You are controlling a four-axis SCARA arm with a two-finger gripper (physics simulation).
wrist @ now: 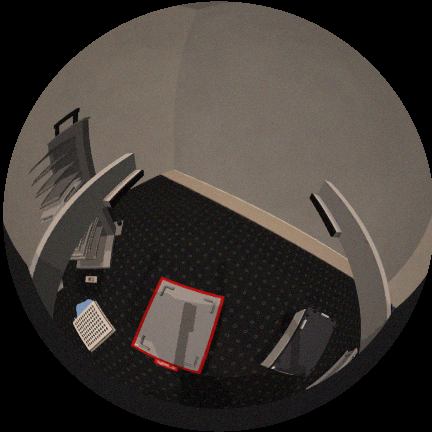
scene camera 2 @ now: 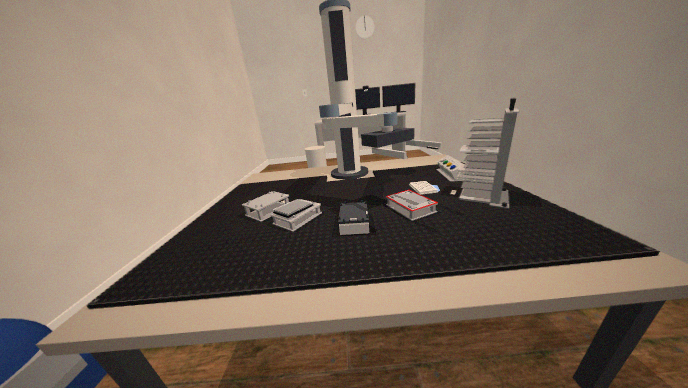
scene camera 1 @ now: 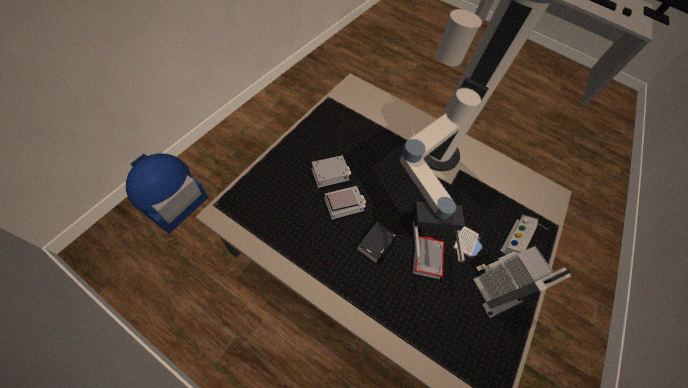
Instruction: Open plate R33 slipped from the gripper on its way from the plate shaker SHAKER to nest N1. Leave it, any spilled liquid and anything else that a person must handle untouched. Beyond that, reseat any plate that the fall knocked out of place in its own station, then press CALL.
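Places are measured from the arm's base along level axes (x ahead, y left, z up), in millimetres.
Pixels of known places: gripper, between the fingertips: (wrist: 230, 168) (scene camera 2: 424, 150) (scene camera 1: 440, 259); arm's base, origin of its link: (scene camera 2: 349, 173) (scene camera 1: 437, 153).
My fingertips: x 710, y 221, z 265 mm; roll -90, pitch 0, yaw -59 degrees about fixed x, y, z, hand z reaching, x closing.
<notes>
For each thing: its top centre in the pictures, then the offset to it from my fingertips. "spot": a spot on its surface instead.
- white plate, centre of its top: (wrist: 89, 326) (scene camera 1: 467, 240) (scene camera 2: 422, 186) 292 mm back, 113 mm left, 238 mm down
- dark box, a spot on its surface: (wrist: 309, 345) (scene camera 1: 377, 239) spot: 27 mm back, 236 mm right, 198 mm down
- nest, a spot on its surface: (scene camera 2: 295, 223) spot: 64 mm back, 462 mm right, 248 mm down
- pinkish plate, centre of its top: (scene camera 2: 292, 204) (scene camera 1: 343, 197) 102 mm back, 469 mm right, 184 mm down
- button panel, centre of its top: (scene camera 1: 527, 232) (scene camera 2: 452, 159) 454 mm back, 327 mm left, 169 mm down
- red-edged station, centre of its top: (wrist: 175, 325) (scene camera 2: 410, 197) (scene camera 1: 430, 255) 104 mm back, 6 mm right, 207 mm down
- small label, a spot on its surface: (wrist: 91, 279) (scene camera 2: 452, 192) spot: 212 mm back, 218 mm left, 251 mm down
A white plate (scene camera 1: 467, 240) (scene camera 2: 423, 187) (wrist: 93, 326), apparently R33, lies on the mat with blue liquid (scene camera 1: 477, 249) (scene camera 2: 436, 188) (wrist: 84, 305) beside it. A dark box (scene camera 1: 377, 241) (scene camera 2: 354, 214) (wrist: 309, 345), perhaps SHAKER, bears no plate that I can make out. Of two grey nests, one (scene camera 1: 331, 169) (scene camera 2: 267, 202) is empty. The other nest (scene camera 1: 345, 215) (scene camera 2: 295, 223) bears a pinkish plate (scene camera 1: 344, 199); its seating is unclear. The button panel (scene camera 1: 520, 234) (scene camera 2: 450, 169) has green, yellow and blue buttons. My gripper (scene camera 1: 440, 257) (scene camera 2: 422, 151) (wrist: 230, 168) is open and empty, high above the mat.
A red-edged station (scene camera 1: 430, 256) (scene camera 2: 411, 201) (wrist: 172, 320) without a plate stands between the dark box and the fallen plate. A tall rack (scene camera 2: 504, 155) (wrist: 86, 150) stands right; one level sticks out farther left. A small label (scene camera 2: 453, 192) (wrist: 91, 279) lies near its foot.
</notes>
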